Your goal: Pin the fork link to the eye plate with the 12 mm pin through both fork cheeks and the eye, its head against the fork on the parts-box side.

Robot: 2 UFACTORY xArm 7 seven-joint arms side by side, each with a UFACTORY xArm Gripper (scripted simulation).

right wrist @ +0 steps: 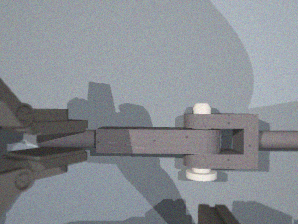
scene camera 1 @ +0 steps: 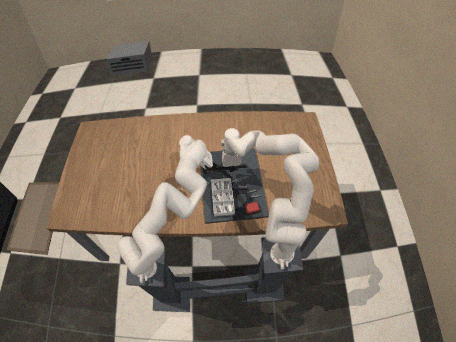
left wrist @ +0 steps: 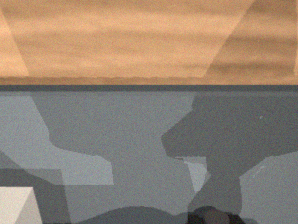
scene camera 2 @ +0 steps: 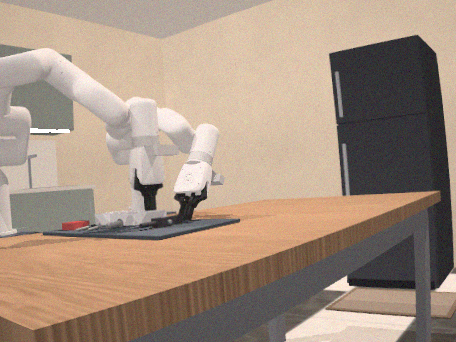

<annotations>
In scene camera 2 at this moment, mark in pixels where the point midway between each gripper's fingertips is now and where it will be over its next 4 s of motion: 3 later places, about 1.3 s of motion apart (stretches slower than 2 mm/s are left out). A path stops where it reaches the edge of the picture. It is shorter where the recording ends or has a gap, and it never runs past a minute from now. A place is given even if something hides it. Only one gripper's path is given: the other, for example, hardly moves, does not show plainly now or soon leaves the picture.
My right gripper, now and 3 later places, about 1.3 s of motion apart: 150,210; 151,222; 154,224; 151,224
</annotations>
